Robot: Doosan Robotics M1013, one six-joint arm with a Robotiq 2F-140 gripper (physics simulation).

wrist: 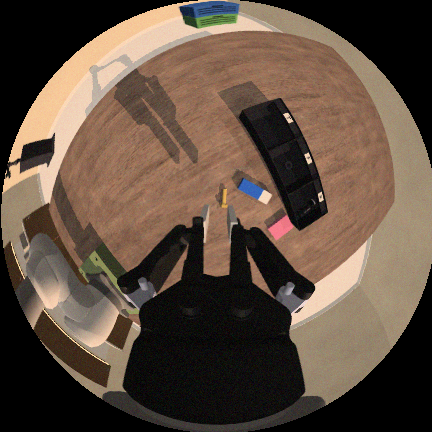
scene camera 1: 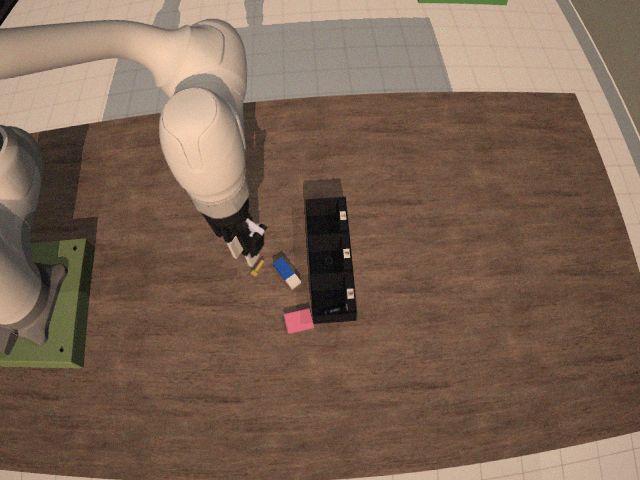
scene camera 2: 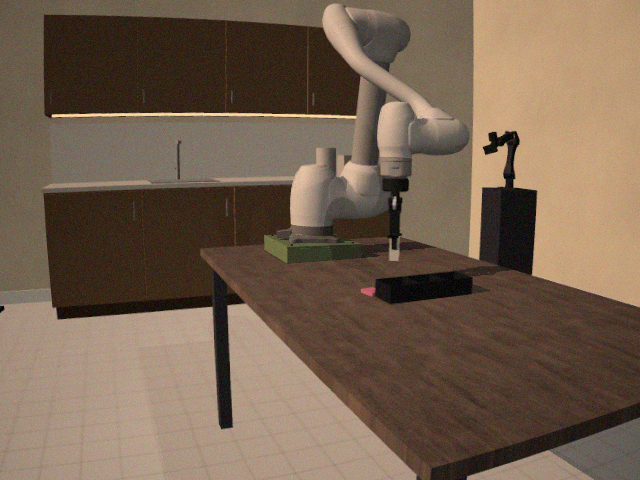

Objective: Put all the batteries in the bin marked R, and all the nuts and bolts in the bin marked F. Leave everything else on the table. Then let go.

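Frame: origin at the arm's base, x back, y down, z right, level; metres.
Seen in the pictures: gripper, fingertip midpoint: (wrist: 217, 212) (scene camera 1: 246, 256) (scene camera 2: 394, 259); arm's base, link origin: (wrist: 107, 290) (scene camera 1: 25, 299) (scene camera 2: 311, 239).
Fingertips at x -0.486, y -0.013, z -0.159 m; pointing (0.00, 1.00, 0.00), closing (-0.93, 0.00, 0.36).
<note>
Pixels of each thing's middle, then the offset from my fingertips to it.
- small yellow bolt, body centre: (wrist: 223, 197) (scene camera 1: 257, 267) dx -0.013, dy +0.062, dz -0.005 m
- black tray, body centre: (wrist: 290, 163) (scene camera 1: 330, 258) (scene camera 2: 424, 286) dx -0.158, dy +0.044, dz -0.034 m
- nut, body centre: (scene camera 1: 328, 261) (wrist: 287, 164) dx -0.155, dy +0.056, dz -0.033 m
- white eraser, body centre: (wrist: 254, 190) (scene camera 1: 286, 273) dx -0.074, dy +0.061, dz +0.001 m
- pink block, body centre: (scene camera 1: 298, 321) (wrist: 280, 226) (scene camera 2: 372, 291) dx -0.113, dy +0.063, dz +0.097 m
A small yellow bolt (scene camera 1: 256, 267) (wrist: 224, 198) lies on the table. My gripper (scene camera 1: 243, 254) (scene camera 2: 394, 253) (wrist: 217, 212) is above the table beside the bolt, its fingers partly open and empty; in the wrist view the bolt shows just beyond the fingertips. A black tray (scene camera 1: 336, 318) (scene camera 2: 423, 289) (wrist: 312, 221) has three bins with small white labels, whose letters are hard to read. A dark ring, seemingly a nut (scene camera 1: 328, 260) (wrist: 288, 165), lies in the middle bin. A dark, thin item with light glints (scene camera 1: 334, 310) (wrist: 310, 206) lies in the bin nearest the pink block.
A blue and white eraser (scene camera 1: 283, 268) (wrist: 251, 188) lies between the bolt and the tray. A pink block (scene camera 1: 298, 320) (scene camera 2: 368, 291) (wrist: 280, 228) lies against or very near the tray's end. The arm's green base (scene camera 1: 72, 299) (scene camera 2: 315, 253) stands on the table.
</note>
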